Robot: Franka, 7 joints.
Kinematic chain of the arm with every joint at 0, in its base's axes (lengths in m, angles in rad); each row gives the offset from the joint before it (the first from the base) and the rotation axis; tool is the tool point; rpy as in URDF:
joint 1: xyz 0 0 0.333 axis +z
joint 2: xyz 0 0 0 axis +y
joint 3: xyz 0 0 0.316 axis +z
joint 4: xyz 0.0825 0 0 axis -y
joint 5: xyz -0.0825 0 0.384 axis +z
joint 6: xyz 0 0 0 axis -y
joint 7: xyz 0.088 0 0 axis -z
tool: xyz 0 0 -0.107 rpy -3.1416 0 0
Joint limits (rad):
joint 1: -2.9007..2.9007
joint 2: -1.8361..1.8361
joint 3: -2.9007..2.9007
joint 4: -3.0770..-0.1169
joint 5: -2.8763..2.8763
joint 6: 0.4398..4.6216
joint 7: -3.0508..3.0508
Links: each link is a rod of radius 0.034 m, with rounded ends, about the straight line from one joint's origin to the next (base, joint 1, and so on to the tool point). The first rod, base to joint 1, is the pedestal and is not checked.
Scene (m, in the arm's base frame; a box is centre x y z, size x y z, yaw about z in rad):
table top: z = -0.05
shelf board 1: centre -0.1 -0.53 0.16 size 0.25 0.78 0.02 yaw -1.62
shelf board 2: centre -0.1 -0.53 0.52 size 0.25 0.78 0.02 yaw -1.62
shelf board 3: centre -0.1 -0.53 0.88 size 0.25 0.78 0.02 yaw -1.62
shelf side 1: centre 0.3 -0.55 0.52 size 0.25 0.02 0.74 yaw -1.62
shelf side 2: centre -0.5 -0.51 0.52 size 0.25 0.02 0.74 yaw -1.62
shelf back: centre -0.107 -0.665 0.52 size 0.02 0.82 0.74 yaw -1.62
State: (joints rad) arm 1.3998 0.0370 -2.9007 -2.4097 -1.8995 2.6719 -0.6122
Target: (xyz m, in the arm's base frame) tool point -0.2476 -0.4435 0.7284
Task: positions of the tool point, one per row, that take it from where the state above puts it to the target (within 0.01 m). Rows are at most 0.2 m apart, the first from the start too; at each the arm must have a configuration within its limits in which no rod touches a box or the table.
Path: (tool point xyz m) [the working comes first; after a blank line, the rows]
Joints at the target: 0.7735 0.3167 -2.9007 -1.9018 -1.8993 2.4563 -0.6122
Straight joint move there: touches shelf board 2.

1: -0.0226 -0.4843 0.2961
2: -0.1087 -0.4749 0.2740
3: -0.1981 -0.4510 0.2610
4: -0.2903 -0.4077 0.2546
5: -0.3801 -0.3390 0.2520
6: -0.4573 -0.2415 0.2501
7: -0.4389 -0.2818 0.3169
8: -0.4145 -0.3050 0.3955
9: -0.3797 -0.3109 0.4935
10: -0.3238 -0.2950 0.6093
11: -0.2380 -0.2474 0.7284
12: -0.2507 -0.3417 0.7379
13: -0.2476 -0.4435 0.7284

